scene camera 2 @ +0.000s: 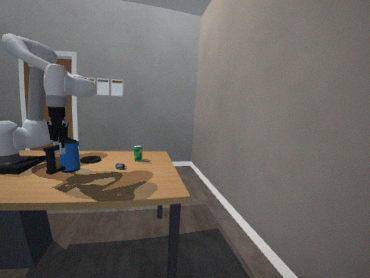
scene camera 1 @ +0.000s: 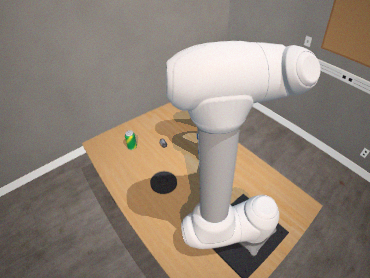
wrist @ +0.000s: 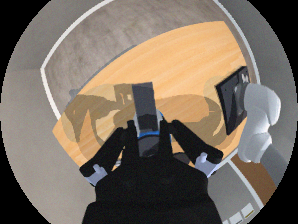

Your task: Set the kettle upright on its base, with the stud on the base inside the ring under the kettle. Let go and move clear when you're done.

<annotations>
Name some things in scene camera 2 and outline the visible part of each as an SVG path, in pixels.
My gripper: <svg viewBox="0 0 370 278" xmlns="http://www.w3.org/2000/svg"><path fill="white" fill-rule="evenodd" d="M48 107L48 115L51 117L50 121L47 122L50 140L53 140L54 146L59 145L60 150L55 151L55 154L60 153L62 155L66 153L65 141L68 140L69 125L64 120L65 107Z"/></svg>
A blue kettle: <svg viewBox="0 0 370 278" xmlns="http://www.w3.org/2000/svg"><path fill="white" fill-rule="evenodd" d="M79 141L71 138L65 141L66 153L60 155L60 166L57 167L55 151L60 150L59 145L43 148L47 162L46 174L52 175L60 171L71 173L80 170Z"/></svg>
</annotations>
